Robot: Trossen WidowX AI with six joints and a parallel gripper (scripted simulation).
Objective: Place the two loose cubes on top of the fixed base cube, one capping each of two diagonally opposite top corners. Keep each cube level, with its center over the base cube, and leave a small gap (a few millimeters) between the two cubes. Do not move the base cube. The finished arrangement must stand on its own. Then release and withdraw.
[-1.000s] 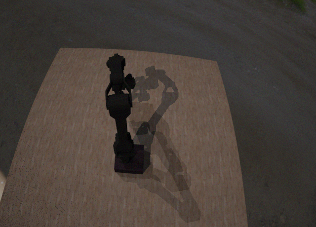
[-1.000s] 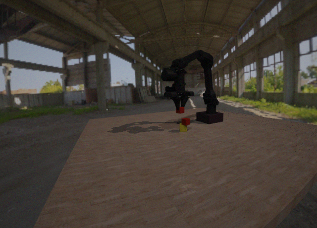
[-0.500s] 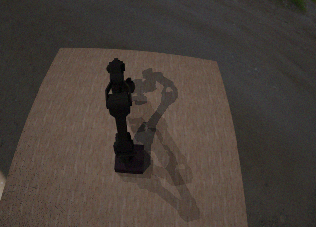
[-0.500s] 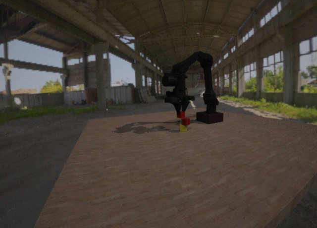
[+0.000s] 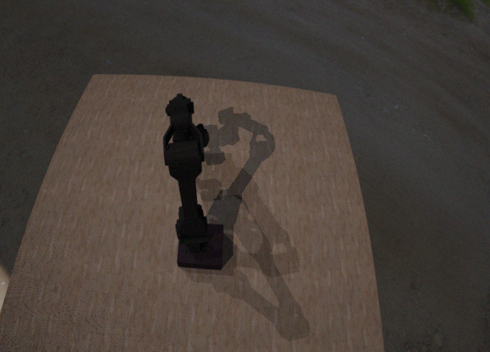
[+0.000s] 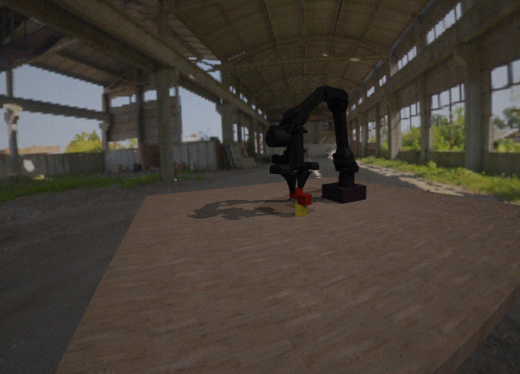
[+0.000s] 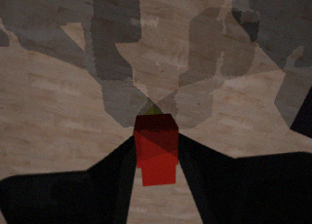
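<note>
Right now my gripper tip is 10 mm past the yellow cube, 20 mm to the right of it and 50 mm above it.
</note>
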